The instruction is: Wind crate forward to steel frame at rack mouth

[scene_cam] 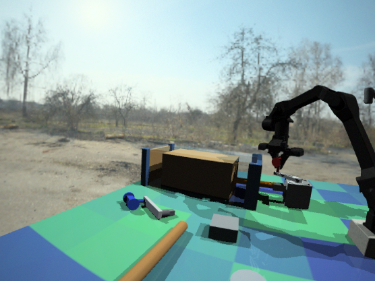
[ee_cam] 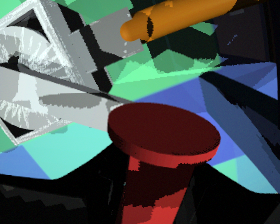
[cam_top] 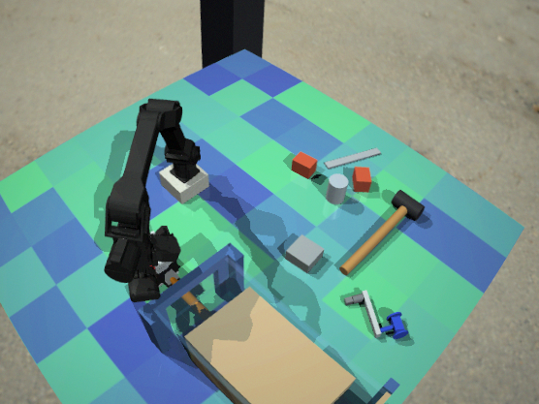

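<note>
My gripper tip is now 9 cm short of the blue frame, 6 cm to the right of it and 1 cm above it. The rest, counted from my gripper tip: grey winch 9 cm behind, 8 cm below, 7 cm to the left; red knob 2 cm above; red-knobbed crank 3 cm to the left, 3 cm behind, 1 cm below.
</note>
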